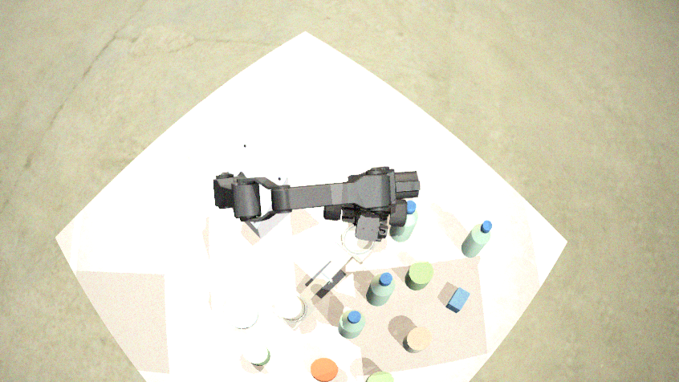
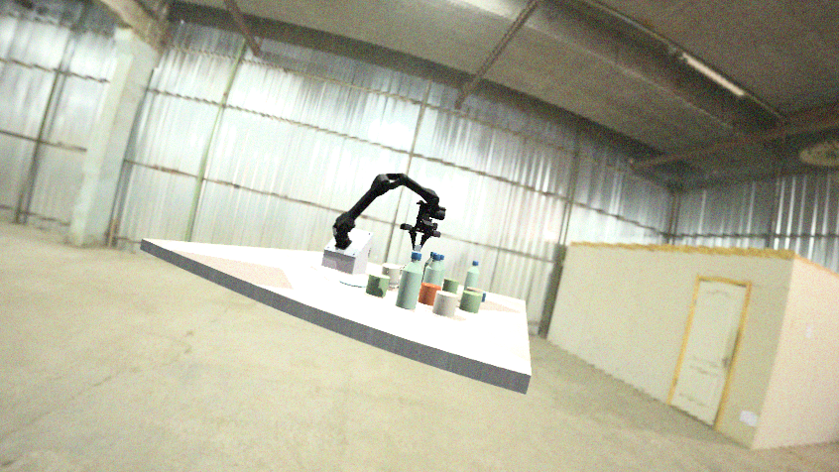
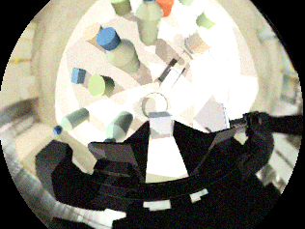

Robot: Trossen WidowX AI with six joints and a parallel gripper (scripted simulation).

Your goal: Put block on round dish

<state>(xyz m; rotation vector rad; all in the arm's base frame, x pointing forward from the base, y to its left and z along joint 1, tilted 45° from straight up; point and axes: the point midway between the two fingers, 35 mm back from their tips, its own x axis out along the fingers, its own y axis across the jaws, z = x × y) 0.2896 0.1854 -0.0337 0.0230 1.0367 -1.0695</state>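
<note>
Now: the round dish 380 mm to the right of my gripper tip, 170 mm below it and 60 mm behind it. Also, from my gripper tip: blue block: 320 mm ahead, 150 mm below, 100 mm to the left; then grey balance: 130 mm below, 120 mm to the right, 10 mm ahead; then orange cylinder: 320 mm to the right, 200 mm ahead, 130 mm below.
</note>
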